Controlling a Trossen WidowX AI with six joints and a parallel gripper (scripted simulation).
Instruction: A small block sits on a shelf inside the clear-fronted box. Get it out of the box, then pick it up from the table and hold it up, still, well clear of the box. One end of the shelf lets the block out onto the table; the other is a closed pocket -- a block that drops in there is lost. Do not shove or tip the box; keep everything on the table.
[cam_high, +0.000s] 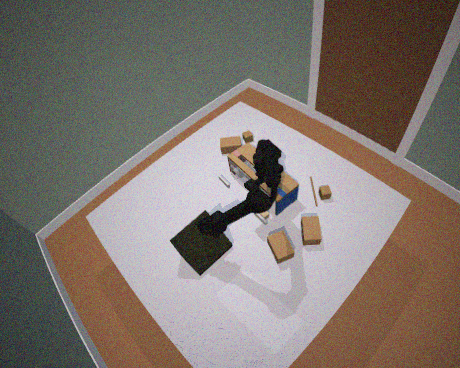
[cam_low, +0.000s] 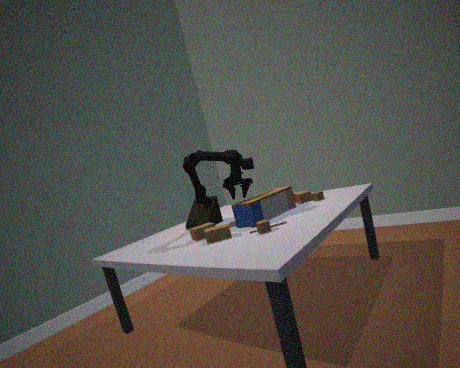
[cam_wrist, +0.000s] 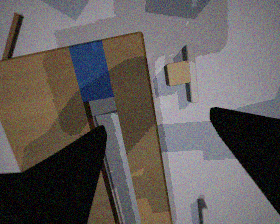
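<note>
My gripper tip is 50 mm past the small tan block, 30 mm to the left of it and 130 mm above it. The rest, counted from my gripper tip: thin stick 240 mm ahead, 100 mm to the right, 140 mm below.
</note>
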